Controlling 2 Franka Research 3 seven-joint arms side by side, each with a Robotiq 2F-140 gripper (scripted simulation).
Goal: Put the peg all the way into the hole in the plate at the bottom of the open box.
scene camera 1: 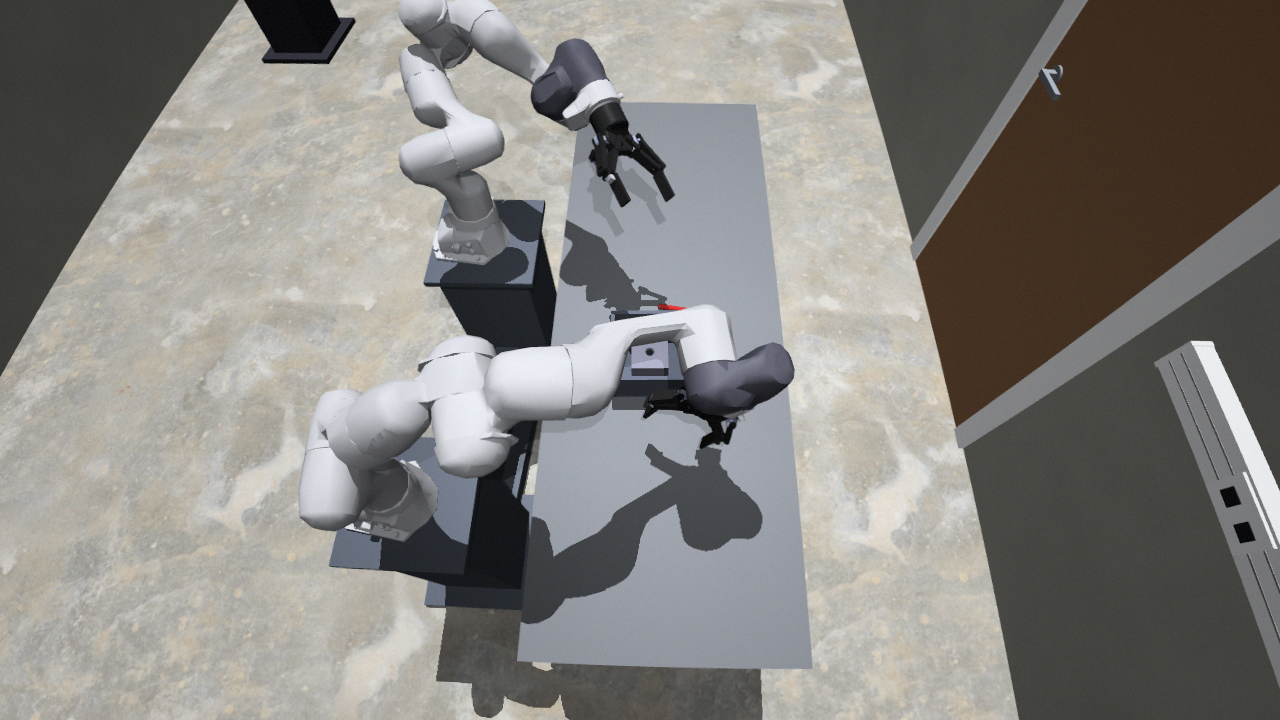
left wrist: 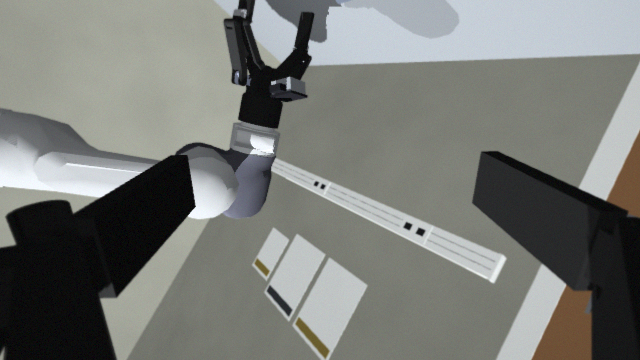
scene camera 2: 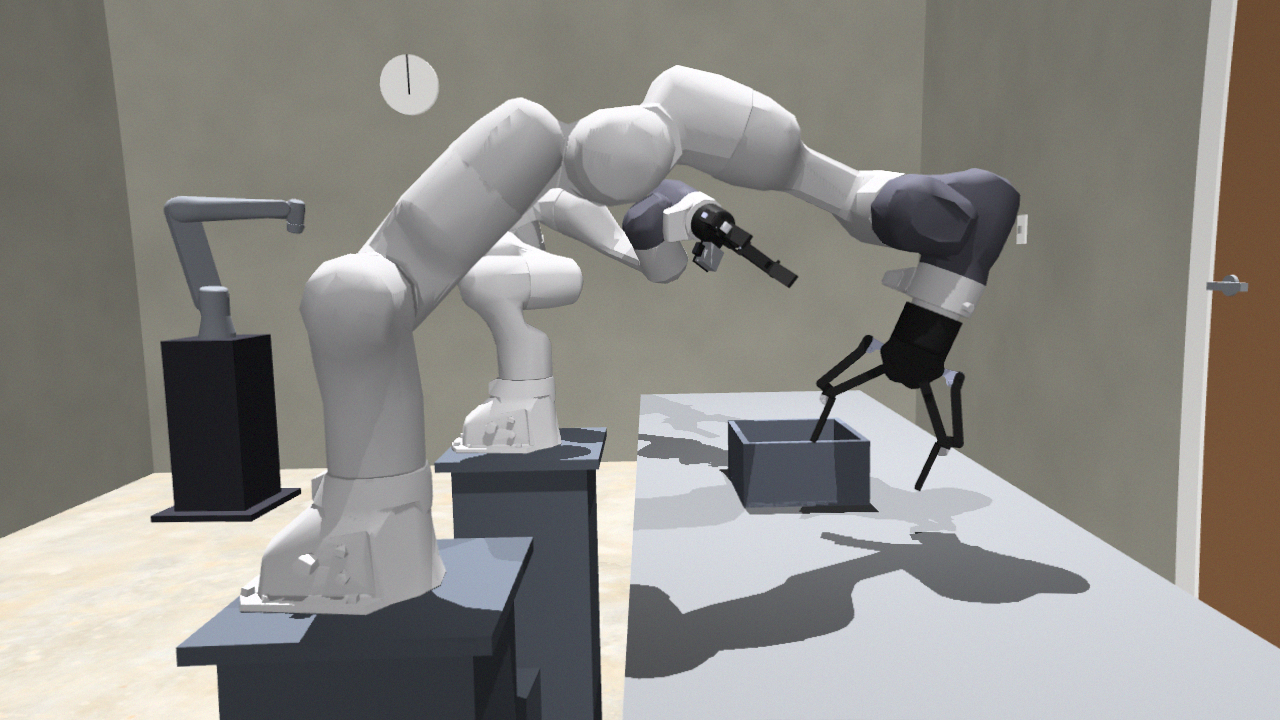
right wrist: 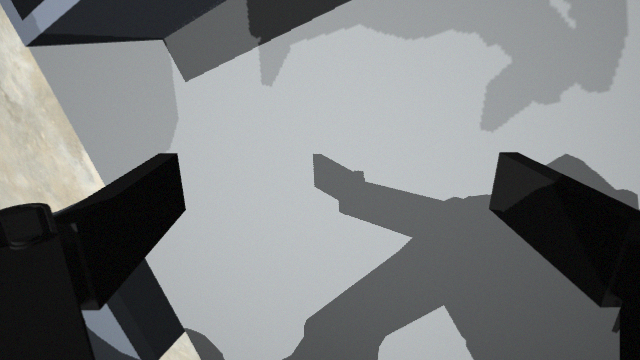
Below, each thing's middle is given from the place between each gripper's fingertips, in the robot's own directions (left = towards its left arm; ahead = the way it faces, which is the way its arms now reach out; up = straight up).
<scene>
My left hand (scene camera 1: 649, 201) is 3 cm short of the plate (scene camera 1: 651, 359), 21 cm to the left of it and 32 cm above it. From my left hand the other things lie so: dark box (scene camera 2: 764, 473) 3 cm ahead, 21 cm to the right, 34 cm below.
I see my right gripper (scene camera 2: 864, 464) 200 mm to the right of the plate, 80 mm past it and 60 mm above it. Also, from my right hand: dark box 200 mm to the left, 80 mm behind, 70 mm below.
</scene>
